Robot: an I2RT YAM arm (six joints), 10 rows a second.
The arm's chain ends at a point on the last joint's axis. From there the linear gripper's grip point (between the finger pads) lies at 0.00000 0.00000 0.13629 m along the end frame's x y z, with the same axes.
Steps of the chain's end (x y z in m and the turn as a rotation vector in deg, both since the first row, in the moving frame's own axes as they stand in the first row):
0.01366, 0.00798, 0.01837, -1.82, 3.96, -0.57
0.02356, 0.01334, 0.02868, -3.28, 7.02, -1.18
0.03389, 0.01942, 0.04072, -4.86, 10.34, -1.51
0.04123, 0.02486, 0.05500, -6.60, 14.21, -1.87
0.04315, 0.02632, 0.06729, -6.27, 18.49, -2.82
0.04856, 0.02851, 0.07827, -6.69, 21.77, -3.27
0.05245, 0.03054, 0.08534, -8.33, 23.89, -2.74
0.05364, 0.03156, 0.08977, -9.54, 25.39, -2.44
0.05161, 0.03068, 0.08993, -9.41, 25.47, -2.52
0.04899, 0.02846, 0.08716, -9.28, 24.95, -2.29
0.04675, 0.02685, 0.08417, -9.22, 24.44, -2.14
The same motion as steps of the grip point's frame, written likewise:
0.02309, 0.01226, 0.01798, -1.82, 3.96, -0.57
0.04029, 0.02095, 0.02744, -3.28, 7.02, -1.18
0.05847, 0.03058, 0.03802, -4.86, 10.34, -1.51
0.07486, 0.03981, 0.04994, -6.60, 14.21, -1.87
0.08663, 0.03987, 0.05945, -6.27, 18.49, -2.82
0.09941, 0.04254, 0.06765, -6.69, 21.77, -3.27
0.10789, 0.04837, 0.07227, -8.33, 23.89, -2.74
0.11226, 0.05215, 0.07478, -9.54, 25.39, -2.44
0.11042, 0.05092, 0.07491, -9.41, 25.47, -2.52
0.10664, 0.04858, 0.07271, -9.28, 24.95, -2.29
0.10328, 0.04696, 0.07025, -9.22, 24.44, -2.14

